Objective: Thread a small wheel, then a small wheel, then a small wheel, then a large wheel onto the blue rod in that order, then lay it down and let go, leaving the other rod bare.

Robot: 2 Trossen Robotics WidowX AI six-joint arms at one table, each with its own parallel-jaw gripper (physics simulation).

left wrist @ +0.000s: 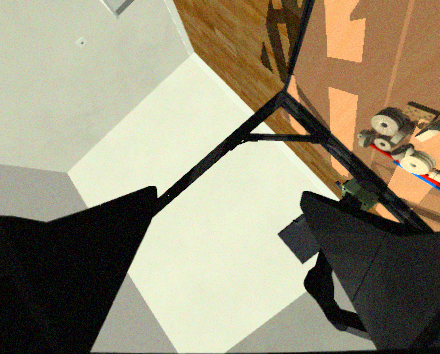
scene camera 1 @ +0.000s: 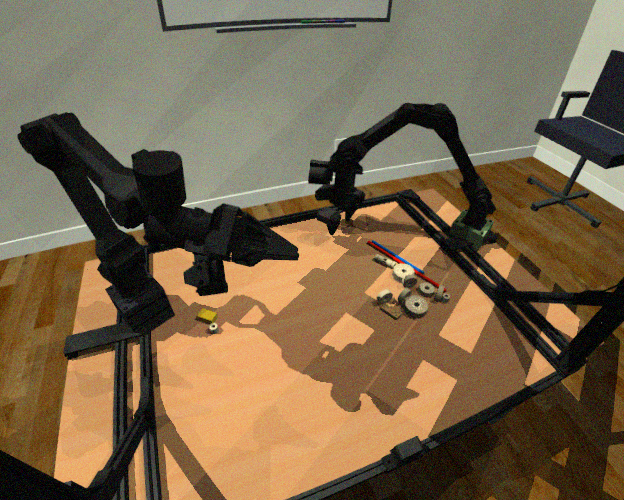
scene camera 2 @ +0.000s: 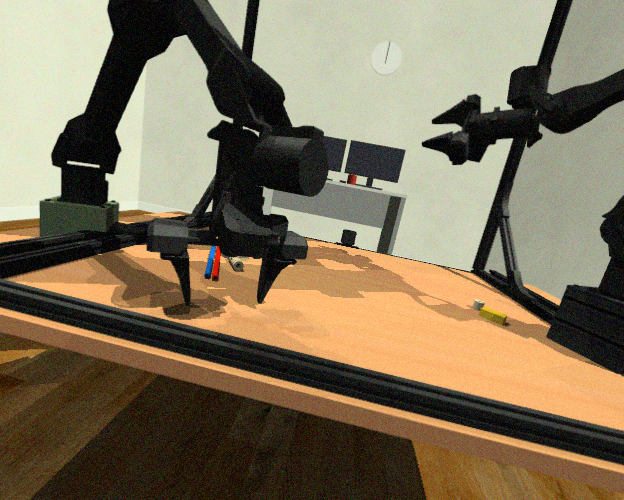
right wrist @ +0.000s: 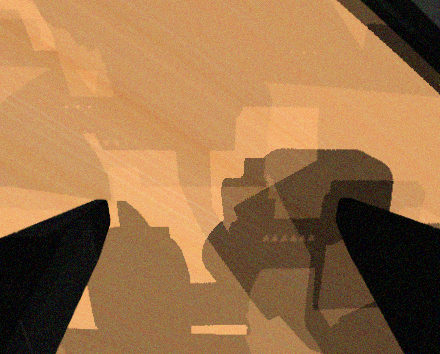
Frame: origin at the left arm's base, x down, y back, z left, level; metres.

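Seen in the pictures: left gripper, between the fingertips: (left wrist: 230,195) (scene camera 1: 298,254) (scene camera 2: 427,132); right gripper, between the fingertips: (scene camera 1: 339,227) (scene camera 2: 225,303) (right wrist: 224,210); left arm's base, origin of its link: (scene camera 1: 133,288) (scene camera 2: 620,297); right arm's base, origin of its link: (left wrist: 353,199) (scene camera 1: 473,221) (scene camera 2: 83,201).
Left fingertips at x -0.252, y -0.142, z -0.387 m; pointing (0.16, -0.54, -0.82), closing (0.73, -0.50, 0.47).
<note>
Offsets run from my left fingertips to a thing's top centre.
The blue rod {dx +0.342, dy -0.460, dz +0.049 m} (scene camera 1: 397,256) (scene camera 2: 209,261) (left wrist: 430,183) lies flat beside the longer-looking red rod {dx +0.342, dy -0.445, dz +0.015 m} (scene camera 1: 432,282) (scene camera 2: 216,264) (left wrist: 387,154). Large wheels {dx +0.331, dy -0.408, dz -0.002 m} (scene camera 1: 403,272) {dx +0.331, dy -0.327, dz -0.086 m} (scene camera 1: 416,305) and several smaller wheels, one {dx +0.338, dy -0.402, dz -0.078 m} (scene camera 1: 427,289) (left wrist: 383,144) by the red rod, cluster close by; whether any wheel is on a rod is unclear. My right gripper (scene camera 1: 341,225) (scene camera 2: 223,303) (right wrist: 224,210) is open and empty, pointing down low over the table beyond the rods' upper-left ends in scene camera 1. My left gripper (scene camera 1: 297,254) (scene camera 2: 428,132) (left wrist: 230,195) is open and empty, high above the table, far from the rods.
A yellow block {dx +0.337, dy +0.040, dz +0.271 m} (scene camera 1: 206,315) (scene camera 2: 492,315) and a tiny white ring-like piece {dx +0.334, dy +0.050, dz +0.229 m} (scene camera 1: 213,327) (scene camera 2: 478,304) lie near the left arm's base. A pale cylinder {dx +0.333, dy -0.415, dz +0.062 m} (scene camera 1: 384,260) (scene camera 2: 236,263) lies beside the rods. A brown plate {dx +0.344, dy -0.280, dz -0.045 m} (scene camera 1: 390,310) lies by the wheels. Black frame rails edge the table.
</note>
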